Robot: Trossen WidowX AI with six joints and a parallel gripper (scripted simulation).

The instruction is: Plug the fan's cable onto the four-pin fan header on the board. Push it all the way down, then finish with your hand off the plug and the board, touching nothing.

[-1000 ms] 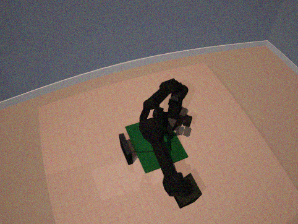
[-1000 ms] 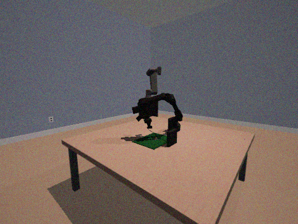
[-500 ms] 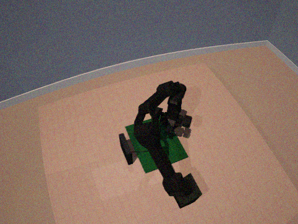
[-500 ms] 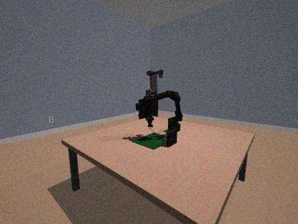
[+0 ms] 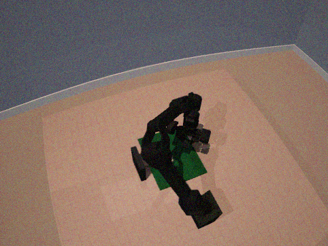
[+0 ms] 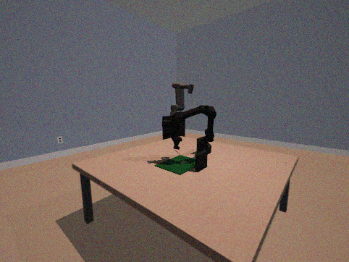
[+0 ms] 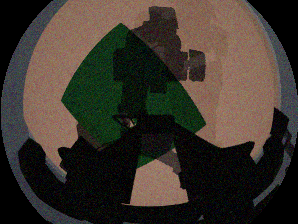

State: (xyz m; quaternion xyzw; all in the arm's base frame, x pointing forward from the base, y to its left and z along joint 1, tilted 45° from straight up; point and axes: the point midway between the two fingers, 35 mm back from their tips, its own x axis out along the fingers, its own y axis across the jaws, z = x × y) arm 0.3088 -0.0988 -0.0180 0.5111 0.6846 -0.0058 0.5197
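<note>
My gripper tip is 110 mm above the pale fan header, 70 mm to the right of it and 10 mm short of it. Also, from my gripper tip: black plug: 10 mm to the left, 10 mm behind; then dark fan: 230 mm to the left, 50 mm below, 20 mm ahead; then green circuit board: 120 mm below, 60 mm to the left, 20 mm ahead.
</note>
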